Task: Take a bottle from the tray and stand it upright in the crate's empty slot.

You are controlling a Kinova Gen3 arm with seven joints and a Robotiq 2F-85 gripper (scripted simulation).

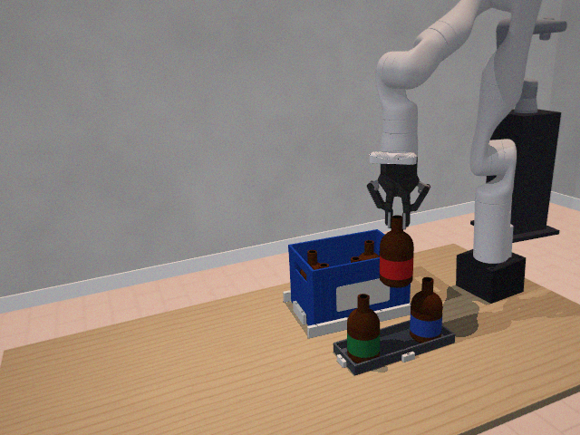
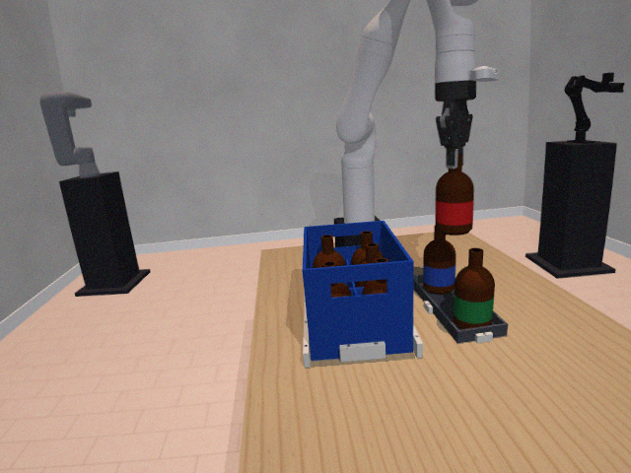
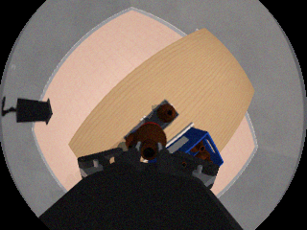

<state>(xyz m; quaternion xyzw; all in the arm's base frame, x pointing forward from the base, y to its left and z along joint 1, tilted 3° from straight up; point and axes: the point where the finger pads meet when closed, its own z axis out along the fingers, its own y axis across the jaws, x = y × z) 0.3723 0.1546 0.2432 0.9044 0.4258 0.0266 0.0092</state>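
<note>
Now: the red-banded bottle 7 cm below my hand. From my hand the other things lie so: dark tray (31 cm below); blue crate (24 cm below, 22 cm to the right, 2 cm ahead).
</note>
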